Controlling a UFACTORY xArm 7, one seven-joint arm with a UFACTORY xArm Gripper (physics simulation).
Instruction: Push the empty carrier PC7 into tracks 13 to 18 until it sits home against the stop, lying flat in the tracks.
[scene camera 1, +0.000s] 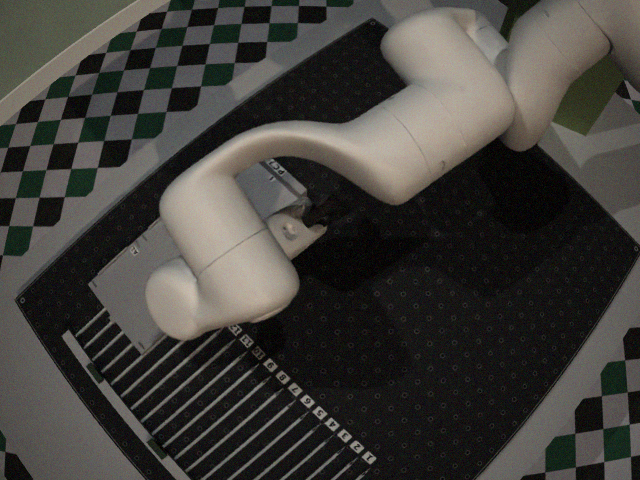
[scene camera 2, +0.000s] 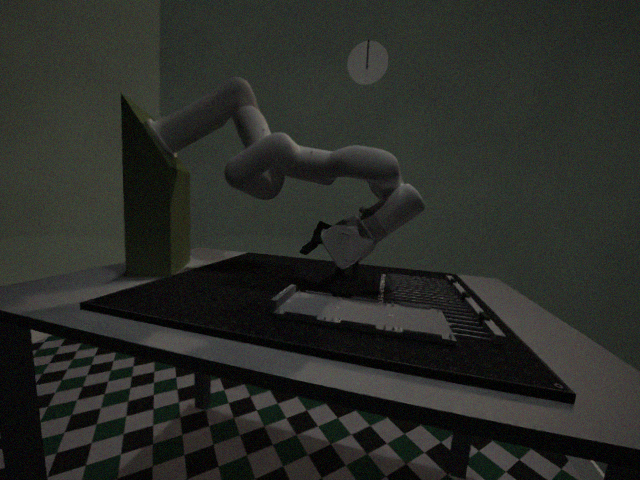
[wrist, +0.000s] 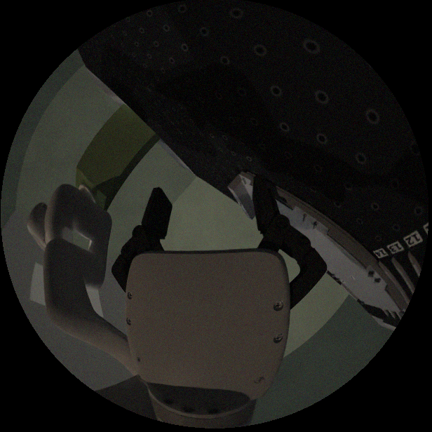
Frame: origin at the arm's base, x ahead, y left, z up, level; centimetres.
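Seen in the pictures: gripper, between the fingertips: (scene camera 1: 318, 219) (scene camera 2: 311, 268); arm's base, origin of its link: (scene camera 2: 161, 140).
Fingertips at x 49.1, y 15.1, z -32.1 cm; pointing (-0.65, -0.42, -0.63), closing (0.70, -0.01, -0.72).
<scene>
Offsets run from my fingertips to a thing's middle. "spot": to the spot under its first point. Level surfaces: height alone.
The flat grey carrier PC7 @(dx +16.6, dy -3.9, dz -4.3 cm) (scene camera 1: 126, 289) (scene camera 2: 361, 311) (wrist: 350, 260) lies on the board, its front part over the high-numbered tracks. Its label shows partly in scene camera 1; the arm hides its middle. Track bars show between its front edge and the pale stop strip (scene camera 1: 127, 408) (scene camera 2: 492, 326), so the two are apart. A raised lip stands at its rear end. My gripper (scene camera 1: 316, 207) (scene camera 2: 320, 268) (wrist: 207, 190) is open and empty, tilted beside the rear half. In the wrist view one black finger overlaps the carrier near the lip; contact cannot be told.
Track bars @(spot: dx +18.7, dy +14.7, dz -5.5 cm) (scene camera 1: 217, 378) run beside the carrier, with number tags @(spot: dx +8.6, dy +20.9, dz -5.8 cm) (scene camera 1: 307, 400) (wrist: 395, 247) at their near ends. The black perforated board @(dz -5.8 cm) (scene camera 1: 465, 330) (scene camera 2: 170, 304) lies on a grey table @(dz -7.1 cm) (scene camera 2: 155, 342). A green pedestal (scene camera 2: 149, 222) (wrist: 112, 145) carries the arm at the far side.
</scene>
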